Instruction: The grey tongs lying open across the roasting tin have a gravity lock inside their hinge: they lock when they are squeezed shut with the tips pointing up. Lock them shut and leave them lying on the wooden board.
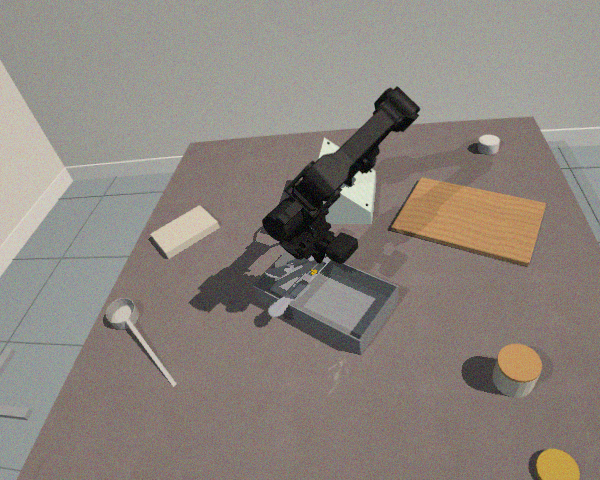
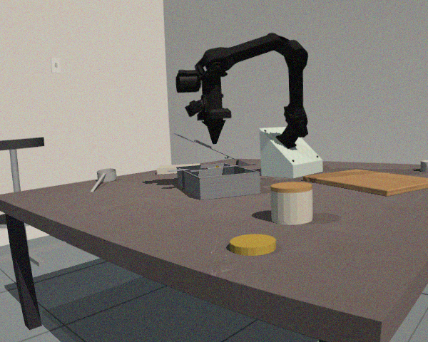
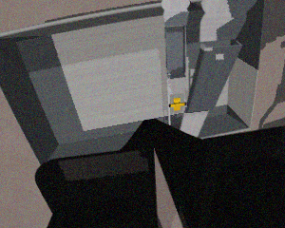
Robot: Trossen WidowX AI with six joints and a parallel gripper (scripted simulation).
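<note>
My gripper tip is 1 cm short of the roasting tin and 11 cm above it. Also, from my gripper tip: cork-lidded jar 22 cm ahead, 39 cm to the left, 10 cm below; wooden board 26 cm behind, 38 cm to the left, 13 cm below; beige block 27 cm behind, 45 cm to the right, 12 cm below.
</note>
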